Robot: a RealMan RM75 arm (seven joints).
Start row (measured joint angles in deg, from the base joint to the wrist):
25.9, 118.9, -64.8, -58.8, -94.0, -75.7, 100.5
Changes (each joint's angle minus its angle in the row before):
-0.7, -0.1, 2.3, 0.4, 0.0, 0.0, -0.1
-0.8, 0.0, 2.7, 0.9, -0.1, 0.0, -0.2
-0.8, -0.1, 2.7, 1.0, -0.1, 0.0, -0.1
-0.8, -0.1, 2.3, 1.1, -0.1, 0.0, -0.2
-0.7, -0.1, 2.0, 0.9, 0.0, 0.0, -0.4
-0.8, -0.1, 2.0, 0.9, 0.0, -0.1, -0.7
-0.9, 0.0, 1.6, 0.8, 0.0, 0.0, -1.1
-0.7, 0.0, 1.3, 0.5, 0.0, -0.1, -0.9
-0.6, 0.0, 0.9, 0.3, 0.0, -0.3, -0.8
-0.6, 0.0, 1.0, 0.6, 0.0, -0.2, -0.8
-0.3, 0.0, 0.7, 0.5, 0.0, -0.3, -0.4
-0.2, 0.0, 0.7, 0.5, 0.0, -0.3, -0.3
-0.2, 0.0, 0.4, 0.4, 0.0, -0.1, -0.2
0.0, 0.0, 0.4, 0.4, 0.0, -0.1, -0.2
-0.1, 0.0, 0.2, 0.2, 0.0, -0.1, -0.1
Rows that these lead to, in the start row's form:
25.2, 118.8, -62.5, -58.4, -94.0, -75.7, 100.4
24.4, 118.8, -59.8, -57.5, -94.1, -75.7, 100.2
23.6, 118.7, -57.1, -56.5, -94.2, -75.7, 100.1
22.8, 118.6, -54.8, -55.4, -94.3, -75.7, 99.9
22.1, 118.5, -52.8, -54.5, -94.3, -75.7, 99.5
21.3, 118.4, -50.8, -53.6, -94.3, -75.8, 98.8
20.4, 118.4, -49.2, -52.8, -94.3, -75.8, 97.7
19.7, 118.4, -47.9, -52.3, -94.3, -75.9, 96.8
19.1, 118.4, -47.0, -52.0, -94.3, -76.2, 96.0
18.5, 118.4, -46.0, -51.4, -94.3, -76.4, 95.2
18.2, 118.4, -45.3, -50.9, -94.3, -76.7, 94.8
18.0, 118.4, -44.6, -50.4, -94.3, -77.0, 94.5
17.8, 118.4, -44.2, -50.0, -94.3, -77.1, 94.3
17.8, 118.4, -43.8, -49.6, -94.3, -77.2, 94.1
17.7, 118.4, -43.6, -49.4, -94.3, -77.3, 94.0

